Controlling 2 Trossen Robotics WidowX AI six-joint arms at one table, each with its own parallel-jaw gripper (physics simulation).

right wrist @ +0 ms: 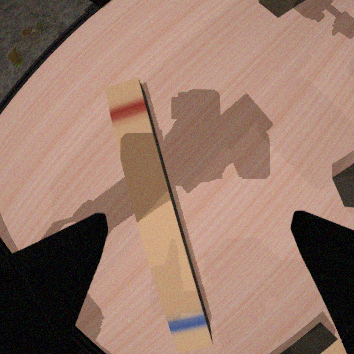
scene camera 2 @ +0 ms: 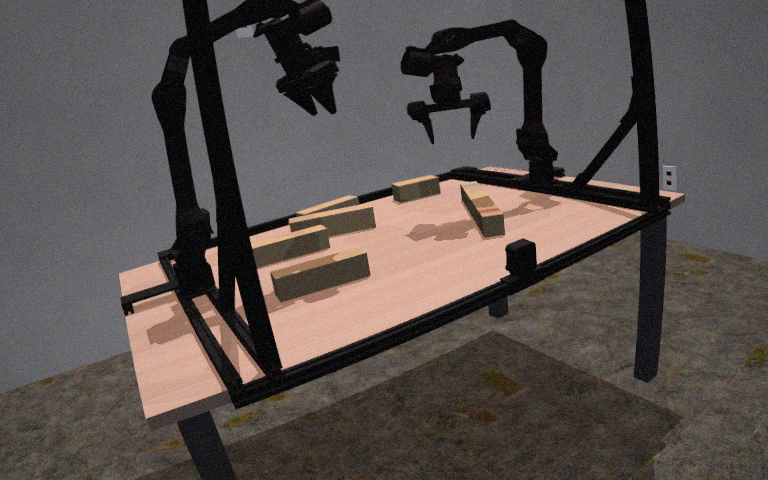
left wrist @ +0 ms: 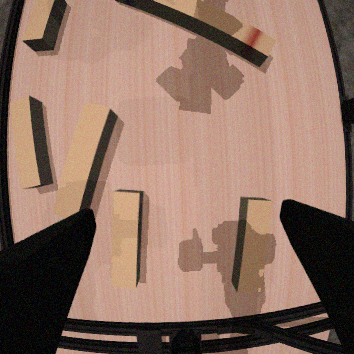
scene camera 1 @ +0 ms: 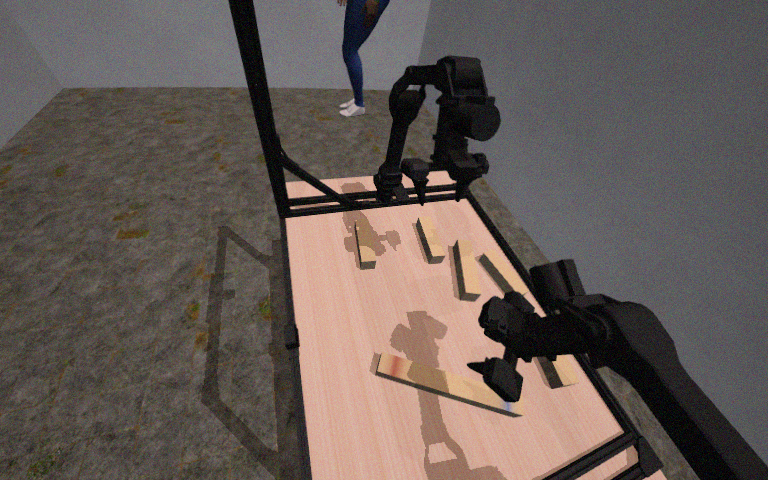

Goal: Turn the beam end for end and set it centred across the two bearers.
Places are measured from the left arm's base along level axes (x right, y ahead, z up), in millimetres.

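Pixels of known places: left gripper, fingertip midpoint: (scene camera 2: 324, 114) (left wrist: 188, 214) (scene camera 1: 439, 203); right gripper, fingertip midpoint: (right wrist: 201, 222) (scene camera 2: 452, 141) (scene camera 1: 474, 345); left arm's base at its link origin: (scene camera 2: 197, 291) (left wrist: 184, 341) (scene camera 1: 383, 196); right arm's base at its link origin: (scene camera 2: 542, 182).
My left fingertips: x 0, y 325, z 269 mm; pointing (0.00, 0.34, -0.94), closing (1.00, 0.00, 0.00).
Observation:
Ahead of a thing's pixels: the offset from my left fingertips to its top centre.
The long beam @[dx +37, dy +329, dz -244 mm] (scene camera 1: 461, 386) (scene camera 2: 481, 204) (left wrist: 220, 20) (right wrist: 160, 240) lies flat and slanted on the table, apart from the blocks. Its red band is at the left end in scene camera 1, its blue band at the right. Two roughly parallel blocks, apparently the bearers, stand apart: one @[dx +127, dy -117, dz -244 mm] (scene camera 1: 367, 255) (scene camera 2: 320, 277) (left wrist: 257, 215) and the other @[dx -95, dy -93, dz -244 mm] (scene camera 1: 431, 243) (scene camera 2: 294, 244) (left wrist: 125, 245). Nothing rests on them. My left gripper (scene camera 1: 439, 202) (scene camera 2: 324, 113) (left wrist: 188, 214) is open and empty above the bearer end. My right gripper (scene camera 2: 453, 140) (right wrist: 201, 222) is open and empty above the beam.
A longer block @[dx -163, dy +44, dz -238 mm] (scene camera 1: 468, 271) (left wrist: 85, 155) and a slanted block @[dx -279, dy +89, dz -244 mm] (scene camera 1: 504, 274) (left wrist: 25, 145) lie beside the bearers. Another block @[dx -268, dy +357, dz -241 mm] (scene camera 1: 560, 373) (scene camera 2: 416, 189) (left wrist: 35, 20) lies near the table's edge rail. A black post (scene camera 2: 218, 169) rises at the frame.

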